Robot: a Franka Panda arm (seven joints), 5 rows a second.
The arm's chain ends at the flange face. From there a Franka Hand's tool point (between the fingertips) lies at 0.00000 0.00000 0.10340 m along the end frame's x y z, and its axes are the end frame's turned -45 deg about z.
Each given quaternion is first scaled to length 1.
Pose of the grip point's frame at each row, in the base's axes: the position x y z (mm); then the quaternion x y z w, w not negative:
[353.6 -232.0 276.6 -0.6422 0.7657 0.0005 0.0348]
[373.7 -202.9 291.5 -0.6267 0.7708 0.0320 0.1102]
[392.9 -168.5 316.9 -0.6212 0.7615 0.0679 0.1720]
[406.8 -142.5 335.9 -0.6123 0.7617 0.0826 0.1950]
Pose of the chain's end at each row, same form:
[348.2 -236.7 379.7 -0.3003 0.9532 0.0138 0.0320]
[360.3 -222.3 392.2 -0.2840 0.9519 0.0717 0.0896]
[374.5 -201.3 413.2 -0.2825 0.9413 0.1286 0.1329]
[386.5 -180.2 430.0 -0.2742 0.9381 0.1509 0.1486]

